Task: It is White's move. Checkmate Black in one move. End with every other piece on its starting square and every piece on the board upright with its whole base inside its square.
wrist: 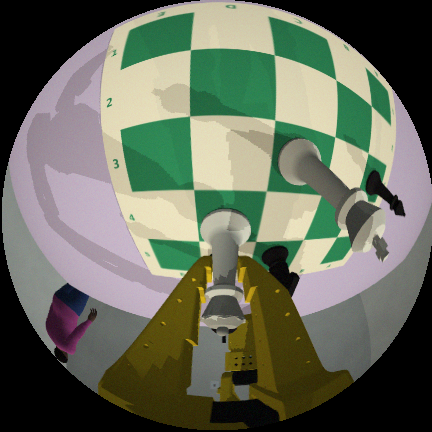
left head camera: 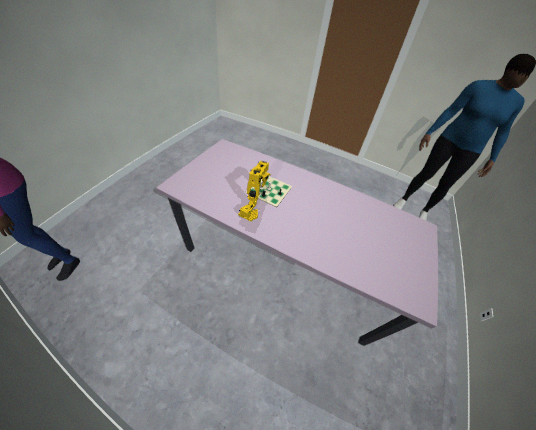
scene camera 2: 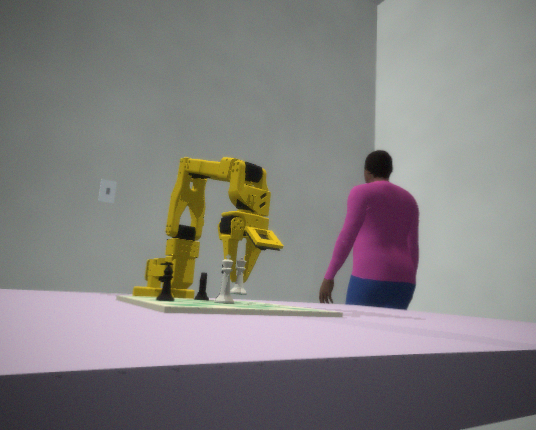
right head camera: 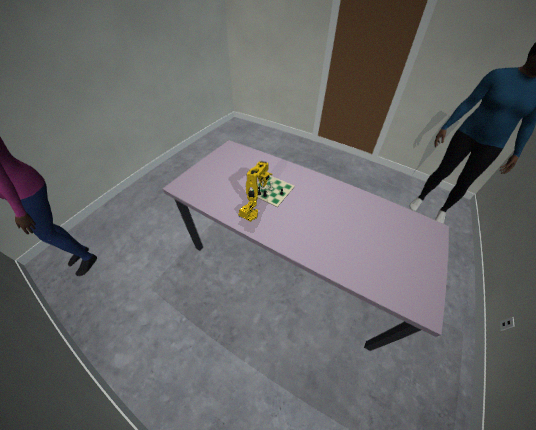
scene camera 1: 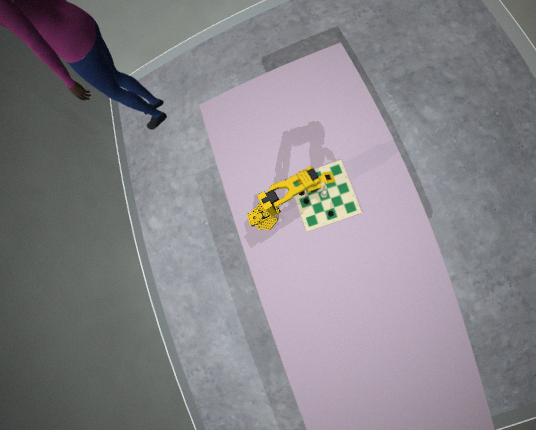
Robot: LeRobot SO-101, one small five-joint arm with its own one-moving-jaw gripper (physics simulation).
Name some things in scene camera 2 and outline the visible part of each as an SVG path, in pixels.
A chessboard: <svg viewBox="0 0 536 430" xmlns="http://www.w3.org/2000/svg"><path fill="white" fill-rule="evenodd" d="M116 297L118 301L162 313L343 318L343 312L252 301L234 301L234 304L214 303L215 300L204 301L186 298L174 298L174 301L156 301L157 297Z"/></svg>
